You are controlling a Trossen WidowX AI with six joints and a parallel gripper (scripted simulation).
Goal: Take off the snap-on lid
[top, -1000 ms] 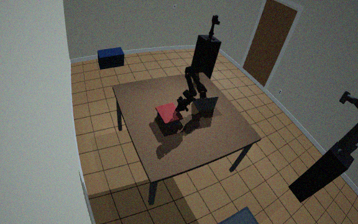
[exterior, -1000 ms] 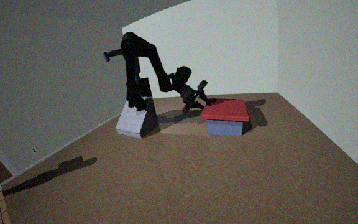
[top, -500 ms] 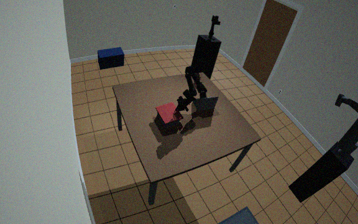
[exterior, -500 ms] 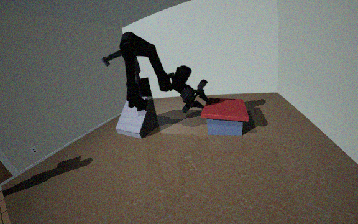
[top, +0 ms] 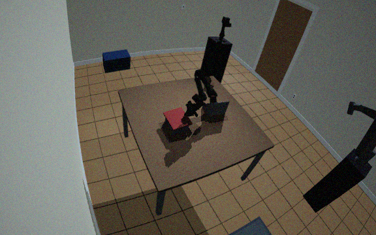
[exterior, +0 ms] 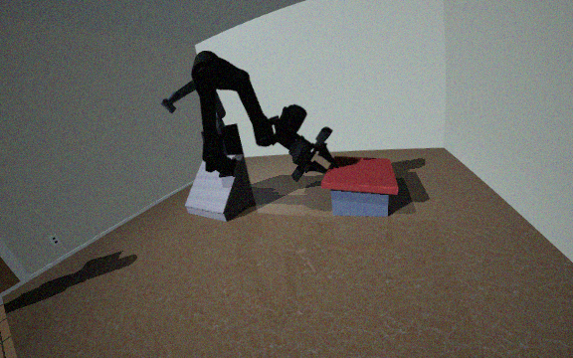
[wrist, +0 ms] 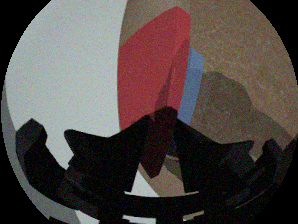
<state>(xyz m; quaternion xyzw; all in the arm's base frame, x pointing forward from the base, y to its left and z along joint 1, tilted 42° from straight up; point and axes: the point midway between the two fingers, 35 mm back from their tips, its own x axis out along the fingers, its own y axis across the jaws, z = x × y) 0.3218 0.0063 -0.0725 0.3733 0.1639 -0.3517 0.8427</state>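
My gripper tip is now 8 cm short of the red lid. The rest, counted from my gripper tip: storage box 8 cm ahead, 5 cm below.
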